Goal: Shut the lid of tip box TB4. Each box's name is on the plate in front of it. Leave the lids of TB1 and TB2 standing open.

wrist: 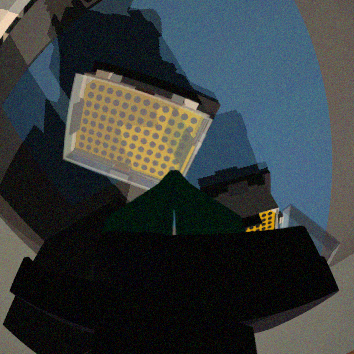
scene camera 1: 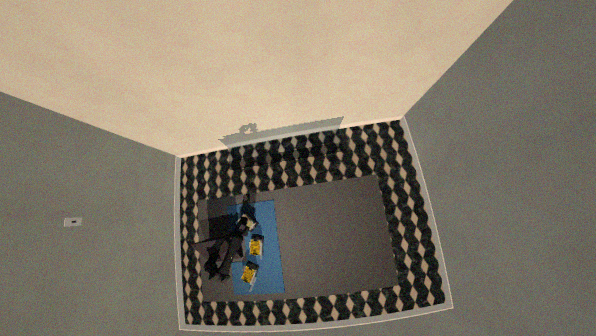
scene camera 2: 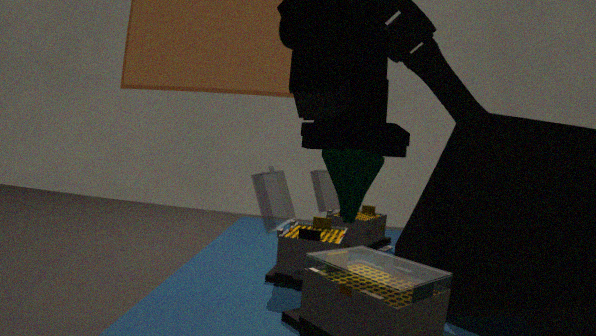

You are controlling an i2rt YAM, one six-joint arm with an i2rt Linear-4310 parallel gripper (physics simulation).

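Pixels of known places: gripper, fingertip midpoint: (wrist: 173, 177) (scene camera 1: 247, 227) (scene camera 2: 348, 222); arm's base, origin of the base link: (scene camera 1: 214, 254) (scene camera 2: 522, 206).
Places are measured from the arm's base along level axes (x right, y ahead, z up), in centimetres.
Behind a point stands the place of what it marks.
A grey tip box (scene camera 1: 250, 223) @[x -24.3, y 30.3, z -4.6 cm] (scene camera 2: 345, 306) @[x -28.2, y 28.1, z -8.1 cm] (wrist: 135, 127) @[x -25.5, y 26.7, z -4.6 cm] with yellow, holed racking stands nearest in scene camera 2, its clear lid (scene camera 2: 382, 267) @[x -26.1, y 25.0, z -4.6 cm] lying flat over the top. A middle tip box (scene camera 1: 255, 246) @[x -5.3, y 33.6, z -6.7 cm] (scene camera 2: 290, 255) (wrist: 268, 220) @[x -7.9, y 36.6, z -6.6 cm] has its clear lid (scene camera 2: 274, 200) @[x -2.9, y 40.4, z -2.4 cm] (wrist: 307, 231) standing open. A far tip box (scene camera 1: 249, 273) (scene camera 2: 374, 229) @[x 15.4, y 23.2, z -8.7 cm] also has its lid (scene camera 2: 325, 190) @[x 19.2, y 34.1, z -2.1 cm] standing open. The name plates cannot be read. My gripper (scene camera 2: 349, 220) @[x -21.7, y 28.6, z -1.4 cm] (wrist: 173, 177) @[x -21.7, y 28.6, z -1.4 cm] is shut and empty, its dark green fingertips together, raised above the boxes and overlapping the near box's edge in the wrist view.
The boxes stand in a row on a blue mat (scene camera 1: 275, 270) @[x 15.8, y 48.6, z -12.3 cm] (scene camera 2: 200, 280) @[x -15.9, y 47.0, z -12.4 cm] (wrist: 270, 75) @[x -24.8, y 42.1, z -12.4 cm] on a grey table top (scene camera 1: 335, 235) @[x -11.6, y 100.0, z -12.6 cm]. The black arm (scene camera 2: 440, 80) @[x 3.4, y 15.0, z 19.7 cm] rises behind the boxes at the right in scene camera 2. An orange board (scene camera 2: 205, 45) hangs on the wall.
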